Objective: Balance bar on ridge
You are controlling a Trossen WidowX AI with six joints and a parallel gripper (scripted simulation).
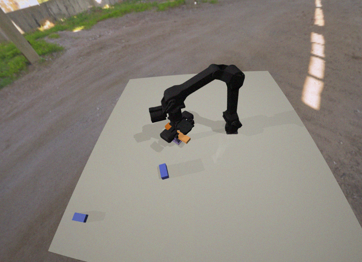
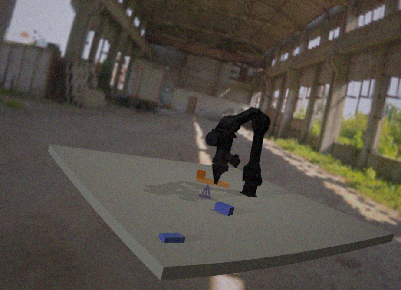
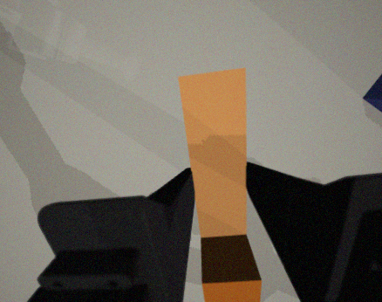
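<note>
Now: gripper tip 3 cm short of the orange bar, 2 cm to the left of it and 1 cm below it. Round my gripper tip: blue block (18 cm to the left, 7 cm ahead, 5 cm below).
</note>
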